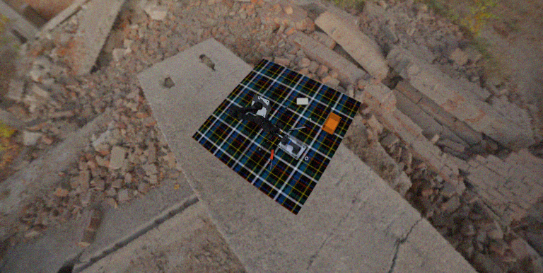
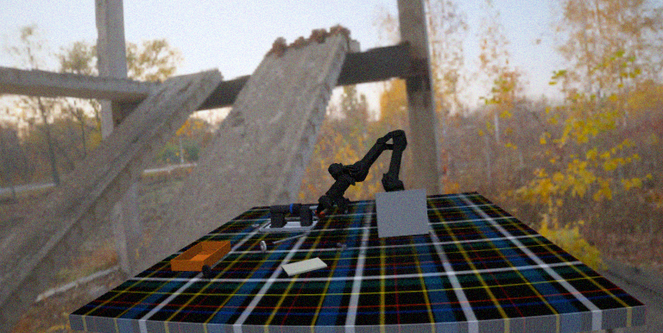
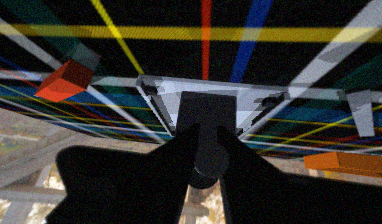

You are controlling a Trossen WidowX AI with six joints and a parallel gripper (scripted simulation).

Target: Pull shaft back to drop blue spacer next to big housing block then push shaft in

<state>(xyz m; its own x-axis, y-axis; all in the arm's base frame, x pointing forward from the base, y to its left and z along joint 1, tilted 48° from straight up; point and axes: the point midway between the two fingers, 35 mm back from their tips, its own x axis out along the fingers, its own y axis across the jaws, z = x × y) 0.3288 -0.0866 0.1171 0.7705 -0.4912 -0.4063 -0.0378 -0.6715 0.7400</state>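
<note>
The shaft lies 6 cm ahead of my gripper tip and 2 cm above it. Also, from my gripper tip: orange tray: 33 cm ahead, 41 cm to the left, 5 cm below; pale flat pad: 5 cm behind, 48 cm to the left, 5 cm below; blue spacer: 11 cm ahead, 2 cm above.
</note>
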